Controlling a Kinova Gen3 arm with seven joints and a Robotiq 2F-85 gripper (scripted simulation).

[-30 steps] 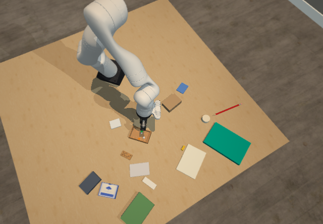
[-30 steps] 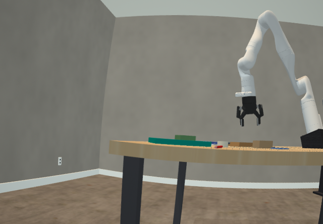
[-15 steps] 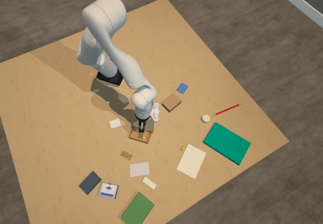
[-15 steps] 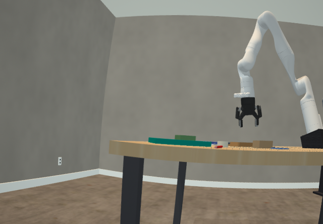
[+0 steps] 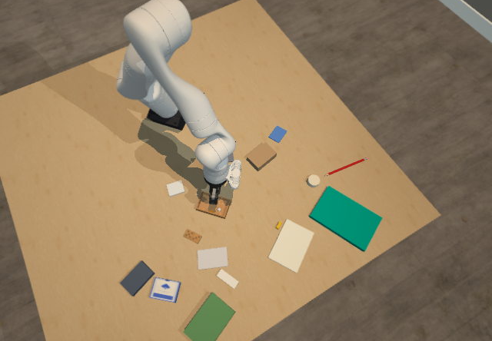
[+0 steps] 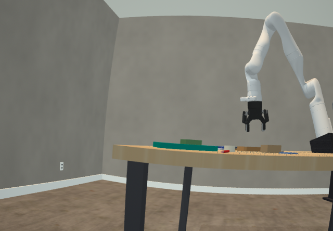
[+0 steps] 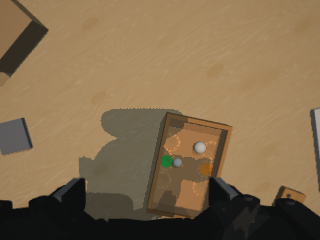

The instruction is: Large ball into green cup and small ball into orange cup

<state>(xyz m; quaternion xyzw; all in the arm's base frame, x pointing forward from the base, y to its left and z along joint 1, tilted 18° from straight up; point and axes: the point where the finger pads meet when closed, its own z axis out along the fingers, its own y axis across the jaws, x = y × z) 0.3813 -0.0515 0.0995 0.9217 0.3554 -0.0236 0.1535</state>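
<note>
Now: the covered wooden puzzle 10 cm below my hand, 4 cm to the right of it and 2 cm ahead of it. From my hand the other things lie so: grey square: 13 cm to the left, 10 cm below, 9 cm behind; then brown box: 22 cm to the left, 9 cm below; then white card: 13 cm behind, 10 cm to the right, 10 cm below.
</note>
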